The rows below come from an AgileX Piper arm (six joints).
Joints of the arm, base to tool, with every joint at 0 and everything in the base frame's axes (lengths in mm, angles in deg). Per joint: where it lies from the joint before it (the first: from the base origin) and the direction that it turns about. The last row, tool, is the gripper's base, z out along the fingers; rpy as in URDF.
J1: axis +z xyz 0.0 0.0 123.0
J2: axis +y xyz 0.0 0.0 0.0
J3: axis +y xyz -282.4 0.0 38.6
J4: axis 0.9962 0 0.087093 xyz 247.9 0.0 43.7
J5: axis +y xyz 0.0 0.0 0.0
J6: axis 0.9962 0 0.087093 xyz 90.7 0.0 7.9
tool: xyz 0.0 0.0 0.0 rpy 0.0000 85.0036 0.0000
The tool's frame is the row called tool.
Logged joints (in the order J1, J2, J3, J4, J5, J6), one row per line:
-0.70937 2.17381 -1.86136 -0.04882 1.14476 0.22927
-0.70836 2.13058 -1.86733 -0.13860 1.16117 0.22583
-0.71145 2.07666 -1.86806 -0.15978 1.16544 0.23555
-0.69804 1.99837 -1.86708 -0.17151 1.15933 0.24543
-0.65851 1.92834 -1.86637 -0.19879 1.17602 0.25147
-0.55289 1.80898 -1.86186 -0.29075 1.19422 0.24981
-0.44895 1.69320 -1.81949 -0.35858 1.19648 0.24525
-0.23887 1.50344 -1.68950 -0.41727 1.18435 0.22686
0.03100 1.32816 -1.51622 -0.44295 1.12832 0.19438
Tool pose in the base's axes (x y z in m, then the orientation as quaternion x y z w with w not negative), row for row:
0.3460 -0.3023 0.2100 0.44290 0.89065 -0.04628 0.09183
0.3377 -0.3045 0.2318 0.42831 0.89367 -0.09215 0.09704
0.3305 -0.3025 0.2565 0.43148 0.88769 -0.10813 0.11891
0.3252 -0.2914 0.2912 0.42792 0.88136 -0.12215 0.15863
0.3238 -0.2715 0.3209 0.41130 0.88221 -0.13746 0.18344
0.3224 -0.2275 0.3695 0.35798 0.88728 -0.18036 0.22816
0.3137 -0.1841 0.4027 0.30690 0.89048 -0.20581 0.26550
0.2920 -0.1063 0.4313 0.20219 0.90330 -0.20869 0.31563
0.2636 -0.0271 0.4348 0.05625 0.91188 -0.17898 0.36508
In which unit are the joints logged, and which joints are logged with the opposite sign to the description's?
The joints are logged in radians. Opposite sign: none.
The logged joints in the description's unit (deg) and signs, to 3 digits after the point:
-40.644 124.550 -106.648 -2.797 65.590 13.136
-40.586 122.073 -106.990 -7.941 66.530 12.939
-40.763 118.984 -107.032 -9.155 66.775 13.496
-39.995 114.498 -106.976 -9.827 66.425 14.062
-37.730 110.486 -106.935 -11.390 67.381 14.408
-31.678 103.647 -106.677 -16.659 68.424 14.313
-25.723 97.013 -104.249 -20.545 68.553 14.052
-13.686 86.141 -96.801 -23.908 67.858 12.998
1.776 76.098 -86.873 -25.379 64.648 11.137

